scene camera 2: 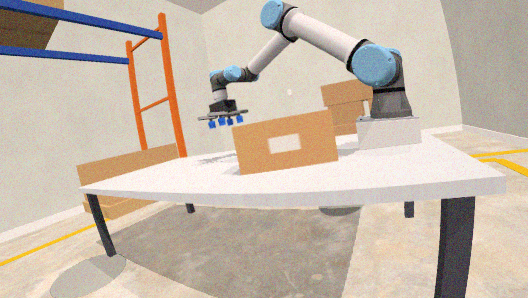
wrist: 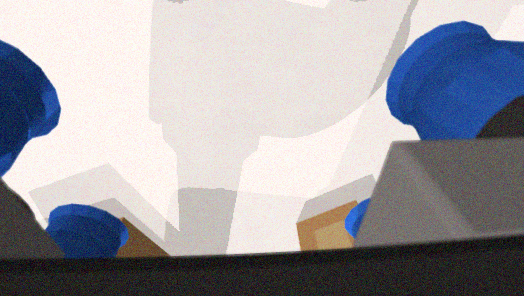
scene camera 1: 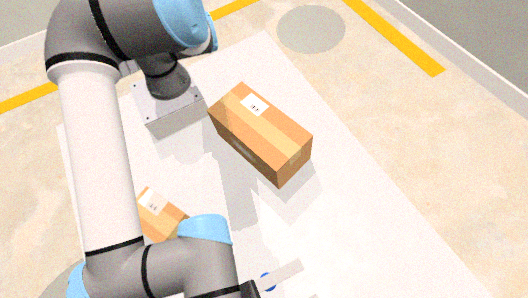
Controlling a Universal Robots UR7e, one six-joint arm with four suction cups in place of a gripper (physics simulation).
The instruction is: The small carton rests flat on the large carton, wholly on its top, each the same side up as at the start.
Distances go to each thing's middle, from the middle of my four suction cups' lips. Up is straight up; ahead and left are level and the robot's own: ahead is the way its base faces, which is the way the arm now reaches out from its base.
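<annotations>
The large carton [scene camera 1: 273, 143] is 44 cm behind my suction cup, 21 cm to the left of it and 11 cm below it. As for the small carton [scene camera 1: 159, 218], my suction cup is 15 cm above it, 34 cm beyond it and 17 cm to the left of it.
</annotations>
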